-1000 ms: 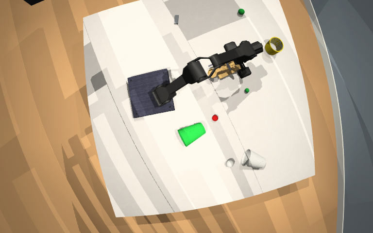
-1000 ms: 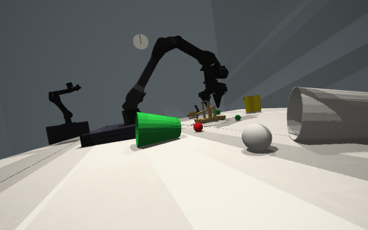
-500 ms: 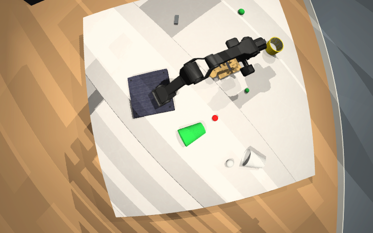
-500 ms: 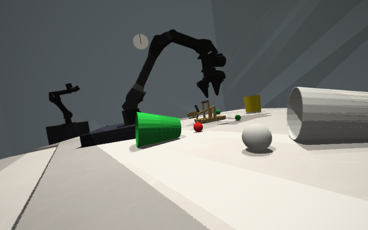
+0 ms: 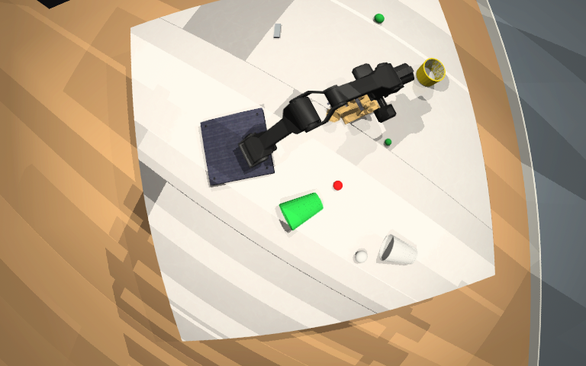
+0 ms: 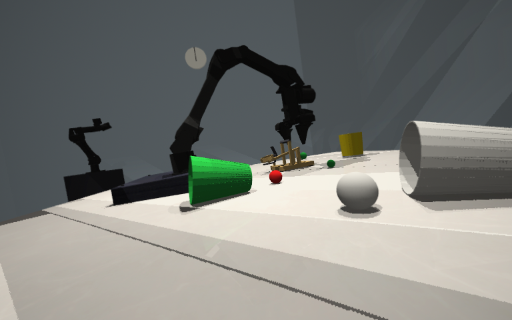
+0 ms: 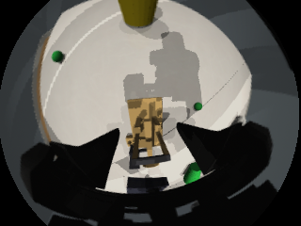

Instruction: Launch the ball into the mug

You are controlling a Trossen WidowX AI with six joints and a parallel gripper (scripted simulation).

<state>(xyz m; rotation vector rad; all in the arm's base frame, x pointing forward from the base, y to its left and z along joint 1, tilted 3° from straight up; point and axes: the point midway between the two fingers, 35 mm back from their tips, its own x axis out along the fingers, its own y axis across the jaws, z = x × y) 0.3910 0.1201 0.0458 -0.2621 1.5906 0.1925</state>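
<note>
The red ball lies 150 mm behind my gripper tip, 260 mm to the right of it and 70 mm below it. Also, from my gripper tip: wooden catapult (70 mm behind, 10 mm to the right, 30 mm below); then small green ball (50 mm ahead, 150 mm to the right, 70 mm below); then yellow mug (270 mm ahead, 80 mm to the left, 50 mm below).
</note>
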